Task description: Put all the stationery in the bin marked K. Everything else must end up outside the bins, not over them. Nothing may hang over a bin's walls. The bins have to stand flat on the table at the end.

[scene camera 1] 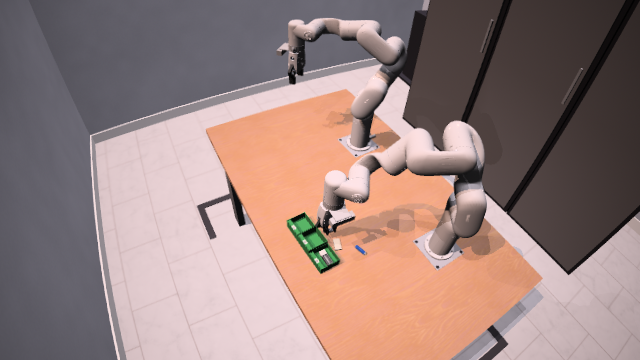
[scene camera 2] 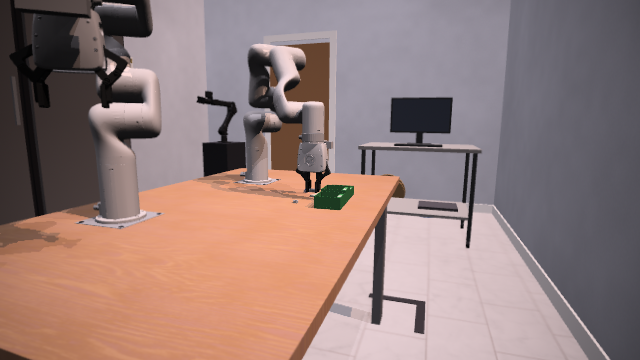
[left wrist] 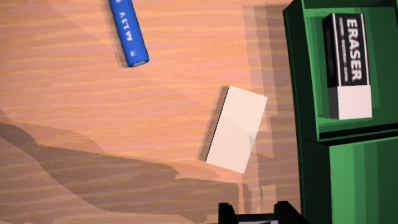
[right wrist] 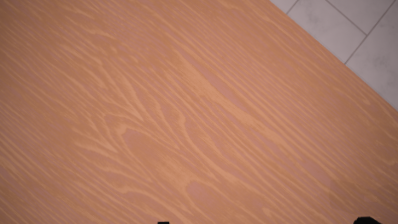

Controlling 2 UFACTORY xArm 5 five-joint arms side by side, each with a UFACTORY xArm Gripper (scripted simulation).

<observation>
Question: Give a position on a three joined green bins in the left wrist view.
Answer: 357, 171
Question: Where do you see a cream block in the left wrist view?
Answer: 242, 110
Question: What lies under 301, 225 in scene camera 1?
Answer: A three joined green bins.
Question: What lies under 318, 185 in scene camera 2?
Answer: The left gripper.
</observation>
